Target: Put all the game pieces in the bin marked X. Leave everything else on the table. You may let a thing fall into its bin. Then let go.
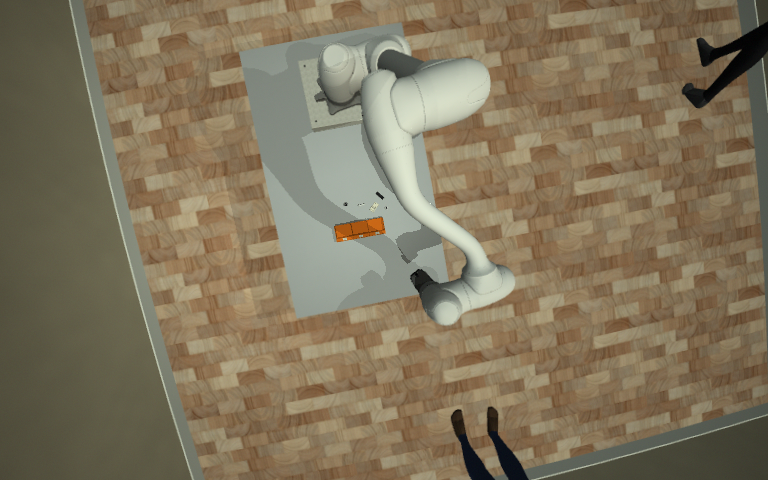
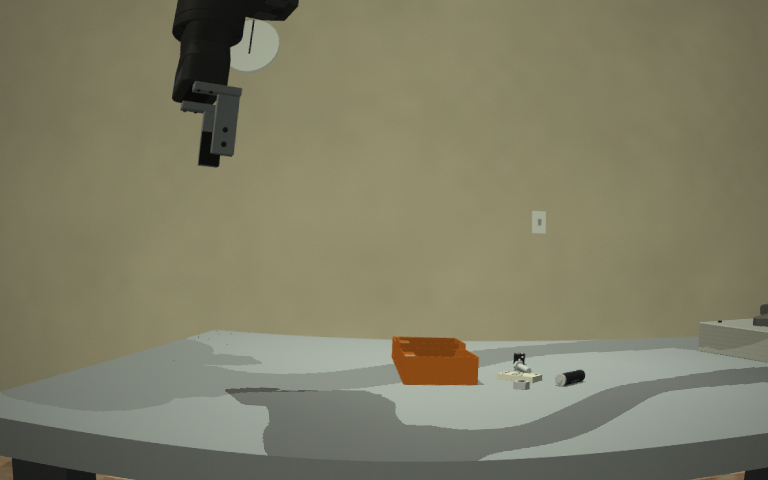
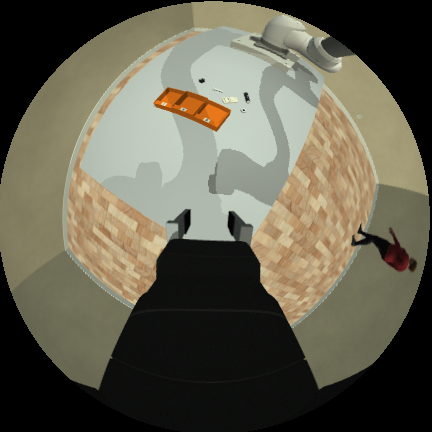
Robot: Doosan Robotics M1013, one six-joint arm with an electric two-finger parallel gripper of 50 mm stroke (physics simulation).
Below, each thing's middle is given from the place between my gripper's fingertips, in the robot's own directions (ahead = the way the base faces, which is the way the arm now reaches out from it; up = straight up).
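Orange three-compartment bin [image 2: 419, 360]: my gripper 28 cm past it, 17 cm to the left of it, 20 cm above it.
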